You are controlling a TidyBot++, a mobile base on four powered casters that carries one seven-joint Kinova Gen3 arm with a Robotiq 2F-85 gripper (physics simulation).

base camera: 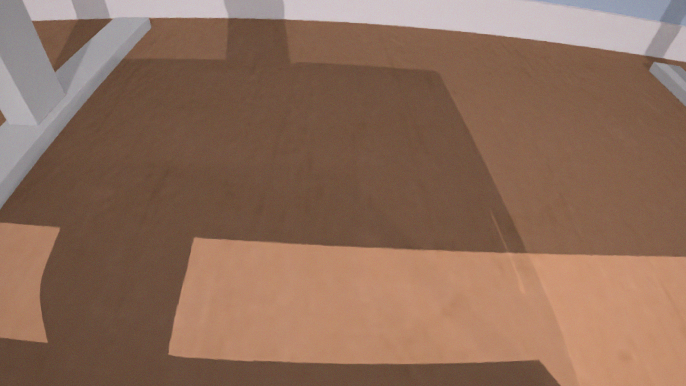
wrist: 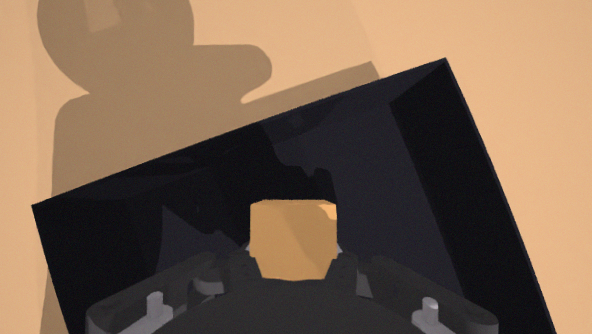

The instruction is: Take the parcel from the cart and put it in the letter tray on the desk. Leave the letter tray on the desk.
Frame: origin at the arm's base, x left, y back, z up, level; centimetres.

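Seen in the pictures: gripper, fingertip midpoint: [wrist: 293, 248].
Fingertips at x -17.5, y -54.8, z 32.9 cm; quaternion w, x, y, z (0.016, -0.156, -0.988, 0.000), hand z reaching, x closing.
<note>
A point is followed by its place in that frame.
In the wrist view, a tan box-shaped parcel [wrist: 294, 235] {y -57.1, x -18.1, z 37.8 cm} sits between the fingers at the lower middle. My gripper [wrist: 293, 248] {y -54.8, x -17.5, z 32.9 cm} is shut on the parcel and holds it over the inside of the letter tray. The dark, open letter tray [wrist: 480, 175] {y -57.1, x -30.2, z 37.8 cm} lies turned at an angle on the light tan desk top [wrist: 545, 90] {y -61.5, x -46.1, z 32.3 cm}. Its far rim and right wall show, and its near side is hidden behind the gripper. How high the parcel is above the tray floor I cannot tell exactly. The cart does not show in either view.
In the base camera view, a grey desk leg and foot [base camera: 75, 100] {y -60.0, x 40.8, z -37.9 cm} stand at the left, and the end of another grey foot [base camera: 672, 80] {y -81.0, x -76.1, z -37.5 cm} shows at the right edge. A white wall base [base camera: 400, 17] {y -97.5, x -14.8, z -37.6 cm} runs behind the brown floor [base camera: 350, 300] {y -29.4, x -2.4, z -39.7 cm}. Shadows of the arm fall across the desk top.
</note>
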